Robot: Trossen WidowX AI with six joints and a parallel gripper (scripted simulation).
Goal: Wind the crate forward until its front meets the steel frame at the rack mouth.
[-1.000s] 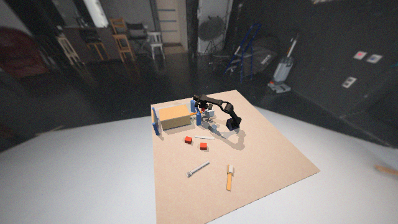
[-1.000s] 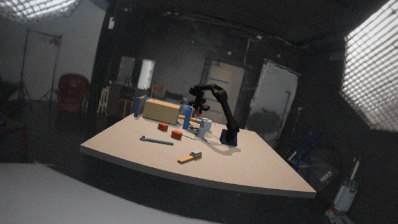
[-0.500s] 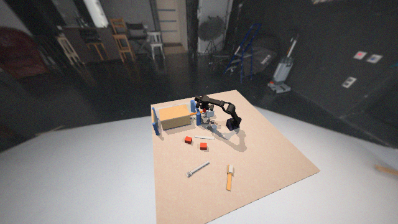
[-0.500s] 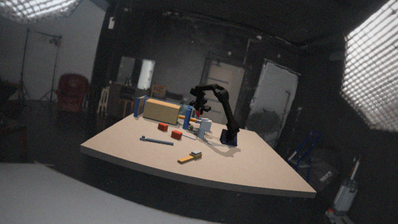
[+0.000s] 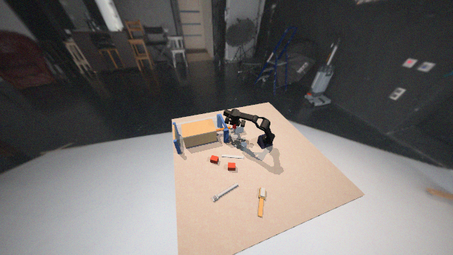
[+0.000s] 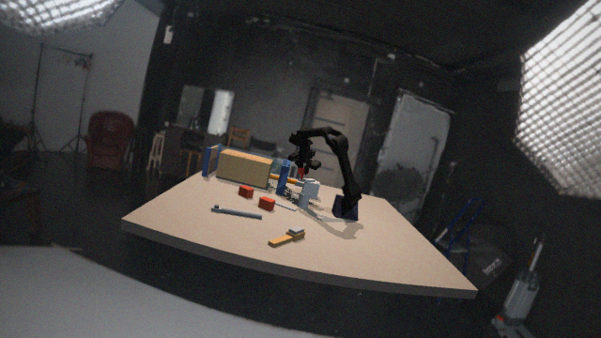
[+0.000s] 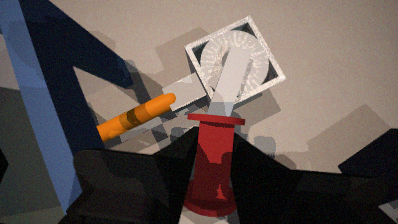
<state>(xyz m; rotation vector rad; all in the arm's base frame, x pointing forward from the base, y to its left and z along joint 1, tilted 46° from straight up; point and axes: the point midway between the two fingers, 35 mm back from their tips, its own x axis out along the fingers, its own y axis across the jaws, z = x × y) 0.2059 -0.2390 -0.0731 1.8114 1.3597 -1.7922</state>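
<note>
Now: the blue steel frame 90 mm ahead of my gripper tip, 70 mm to the right of it and 30 mm below it. Round my gripper tip: grey winch 100 mm below, 90 mm behind, 50 mm to the right; red knob 10 mm to the left, 10 mm ahead; winch handle 30 mm below, 20 mm behind, 10 mm to the right.
</note>
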